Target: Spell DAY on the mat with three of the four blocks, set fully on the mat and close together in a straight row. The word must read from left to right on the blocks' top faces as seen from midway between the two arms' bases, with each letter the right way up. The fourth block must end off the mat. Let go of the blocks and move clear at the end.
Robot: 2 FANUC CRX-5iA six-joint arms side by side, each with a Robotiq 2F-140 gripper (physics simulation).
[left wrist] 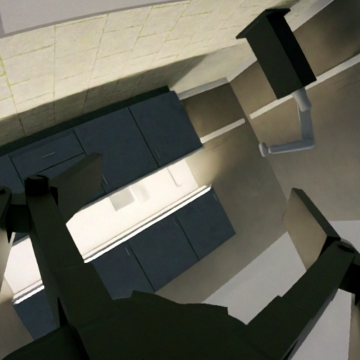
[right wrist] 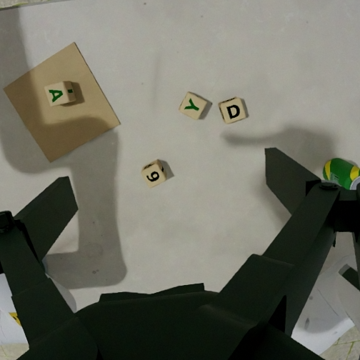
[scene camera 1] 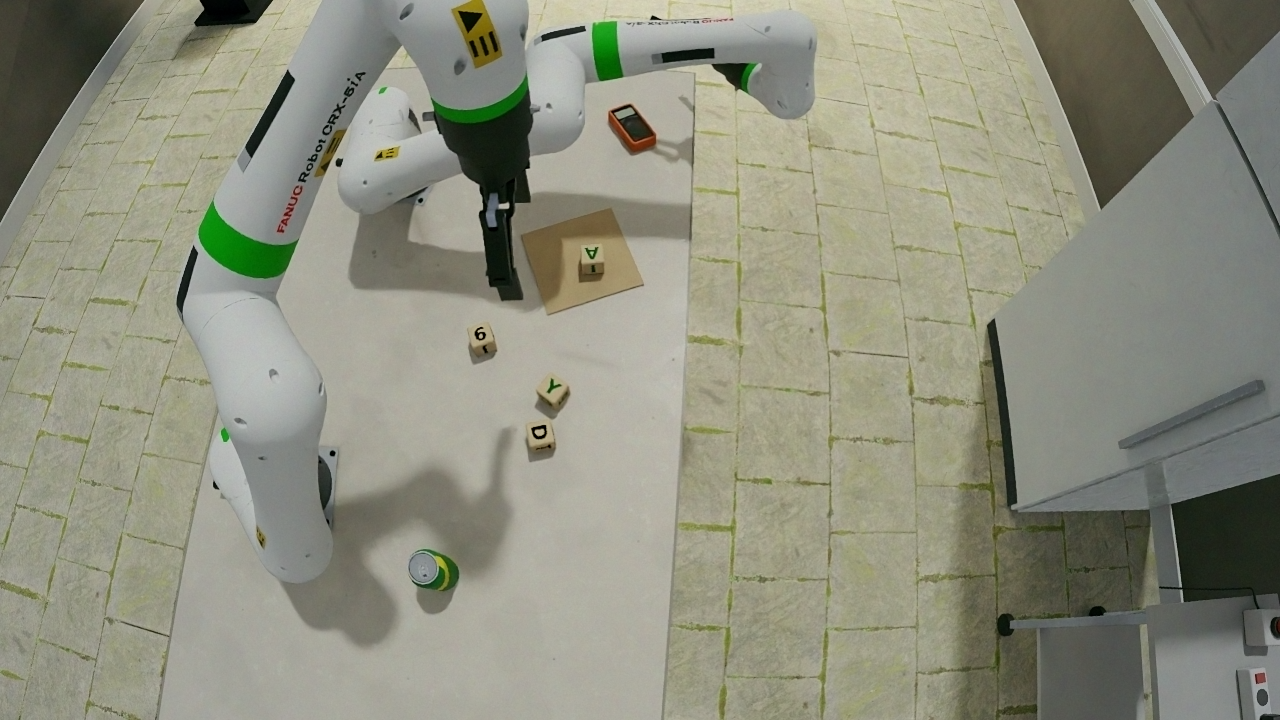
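Note:
The A block (scene camera 1: 591, 258) (right wrist: 59, 93) stands alone on the tan mat (scene camera 1: 556, 291) (right wrist: 75, 62); its A looks upside down in the scene view. The Y block (scene camera 1: 552, 391) (right wrist: 193, 105) and the D block (scene camera 1: 539, 436) (right wrist: 232, 110) lie off the mat, near each other but apart, letters up. A block showing a 6 or 9 (scene camera 1: 481, 338) (right wrist: 153, 174) lies off the mat. My right gripper (scene camera 1: 507, 288) (right wrist: 167, 179) is open and empty, pointing down above the table beside the mat. My left gripper (left wrist: 193, 187) is open and empty, facing the room; its fingers are hidden in the scene view.
A green and yellow can (scene camera 1: 433, 569) (right wrist: 341, 173) stands on the table (scene camera 1: 572, 573) at the lower part of the scene view. An orange multimeter (scene camera 1: 631, 127) lies beyond the mat, below the left arm's raised forearm. A grey cabinet (scene camera 1: 1136, 331) stands across the floor.

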